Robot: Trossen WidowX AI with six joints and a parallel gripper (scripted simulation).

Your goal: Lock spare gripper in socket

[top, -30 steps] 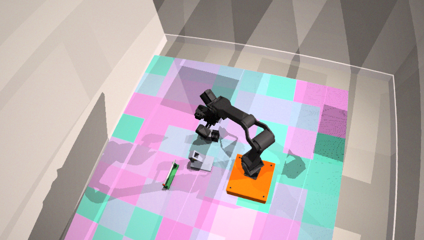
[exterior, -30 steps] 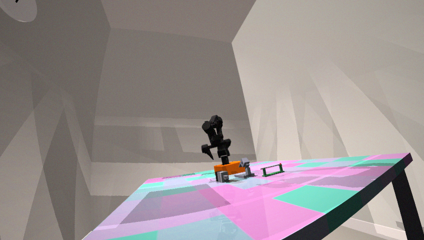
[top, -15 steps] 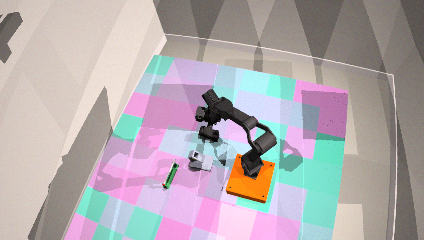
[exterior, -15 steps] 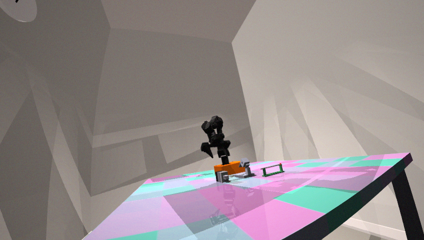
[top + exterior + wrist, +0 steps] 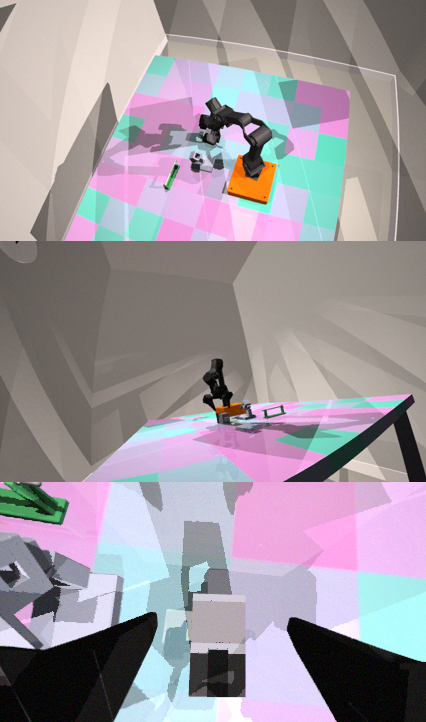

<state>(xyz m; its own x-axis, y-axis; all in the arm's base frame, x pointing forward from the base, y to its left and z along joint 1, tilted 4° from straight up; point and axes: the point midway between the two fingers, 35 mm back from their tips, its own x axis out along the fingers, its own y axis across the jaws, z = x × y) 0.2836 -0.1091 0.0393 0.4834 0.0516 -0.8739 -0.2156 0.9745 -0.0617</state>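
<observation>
Now: gripper tip 50 mm above the spare gripper. The rest, counted from my gripper tip: grey mount: 20 mm behind, 150 mm to the left, 20 mm below; then green rack: 80 mm ahead, 280 mm to the left, 60 mm below.
</observation>
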